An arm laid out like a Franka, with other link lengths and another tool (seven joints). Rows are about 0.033 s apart.
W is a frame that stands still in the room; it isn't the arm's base.
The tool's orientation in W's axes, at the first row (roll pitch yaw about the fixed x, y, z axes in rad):
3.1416, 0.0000, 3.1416
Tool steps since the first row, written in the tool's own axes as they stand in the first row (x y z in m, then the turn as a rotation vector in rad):
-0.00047, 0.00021, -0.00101, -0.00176, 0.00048, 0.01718
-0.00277, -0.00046, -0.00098, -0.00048, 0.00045, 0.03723
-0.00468, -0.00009, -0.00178, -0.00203, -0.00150, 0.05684
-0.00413, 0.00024, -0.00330, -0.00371, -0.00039, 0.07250
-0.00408, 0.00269, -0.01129, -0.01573, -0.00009, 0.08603
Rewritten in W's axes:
0.00047, 0.00021, 0.00101, 0.00176, 0.00048, -0.01718
0.00277, -0.00046, 0.00098, 0.00048, 0.00045, -0.03723
0.00468, -0.00009, 0.00178, 0.00203, -0.00150, -0.05684
0.00413, 0.00024, 0.00330, 0.00371, -0.00039, -0.07250
0.00408, 0.00269, 0.01129, 0.01573, -0.00009, -0.08603

